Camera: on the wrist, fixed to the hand. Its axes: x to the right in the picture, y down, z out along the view.
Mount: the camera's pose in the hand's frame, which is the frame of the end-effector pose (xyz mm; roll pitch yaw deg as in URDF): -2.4 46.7 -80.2 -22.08 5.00 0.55
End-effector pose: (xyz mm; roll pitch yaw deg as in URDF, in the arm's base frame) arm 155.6 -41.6 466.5 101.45 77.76 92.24
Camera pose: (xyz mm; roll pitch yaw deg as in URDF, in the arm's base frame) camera 84.0 15.4 481.9 98.22 75.43 111.63
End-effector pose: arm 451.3 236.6 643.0 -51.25 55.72 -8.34
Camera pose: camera 374.3 214.2 596.2 -79.20 59.10 -15.27
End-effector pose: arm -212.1 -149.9 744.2 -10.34 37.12 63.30
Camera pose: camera -264.8 -184.5 676.1 -32.75 42.14 62.82
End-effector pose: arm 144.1 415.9 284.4 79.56 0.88 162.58
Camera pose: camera 119.8 332.0 315.8 57.55 1.24 167.60
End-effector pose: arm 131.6 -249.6 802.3 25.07 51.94 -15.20
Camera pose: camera 110.0 -164.7 771.6 6.77 56.15 -10.51
